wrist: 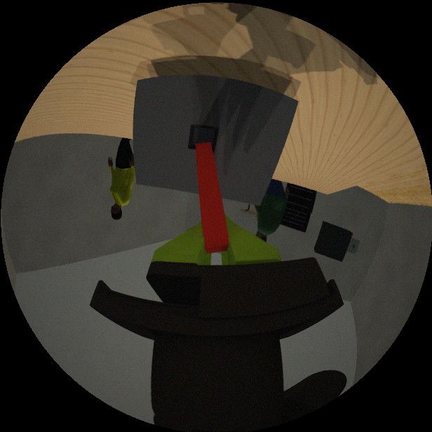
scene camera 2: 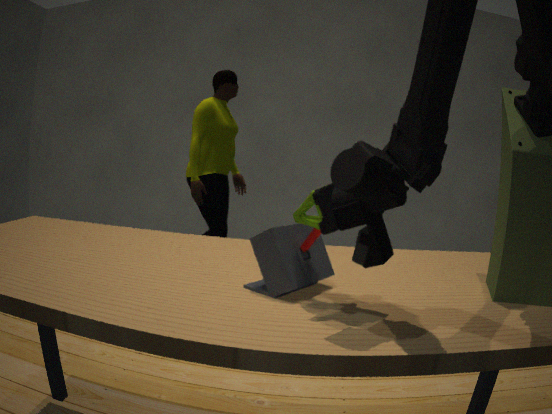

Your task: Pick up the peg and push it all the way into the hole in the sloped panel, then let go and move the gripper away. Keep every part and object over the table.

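Frame: origin at the arm's base, x ahead, y left, z up, level; millimetres.
Where they show: gripper, fingertip midpoint: (scene camera 2: pixel 295 217); arm's base, link origin: (scene camera 2: pixel 539 116).
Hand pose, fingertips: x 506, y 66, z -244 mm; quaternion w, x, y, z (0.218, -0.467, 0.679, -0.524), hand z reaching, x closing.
Observation:
Things, the pixels of their centre, and the offset from my fingertips. Level surfaces: height alone.
- red peg, body centre: (scene camera 2: pixel 313 235) dx -33, dy +6, dz -28 mm
- grey sloped panel, body centre: (scene camera 2: pixel 292 257) dx +5, dy -30, dz -78 mm
- wooden table, surface height: dz -138 mm
The red peg (scene camera 2: pixel 310 240) (wrist: pixel 210 195) is a square bar held at its rear end by my gripper (scene camera 2: pixel 318 227) (wrist: pixel 215 218), whose green fingers are shut on it. The grey sloped panel (scene camera 2: pixel 280 260) (wrist: pixel 165 135) stands on the table. Its square hole (scene camera 2: pixel 306 255) (wrist: pixel 203 134) shows in both views. In the wrist view the peg's far end overlaps the hole's lower edge, and the upper part of the hole shows beyond it. In the scene view the peg slants down to the hole's upper edge. Whether the tip touches the panel or enters the hole I cannot tell.
The wooden table (scene camera 2: pixel 125 280) (wrist: pixel 80 95) bears the panel and the green robot pedestal (scene camera 2: pixel 525 225) at the right. A person in a yellow top (scene camera 2: pixel 215 135) (wrist: pixel 121 185) stands behind the table. A person in green (wrist: pixel 271 215) shows in the wrist view.

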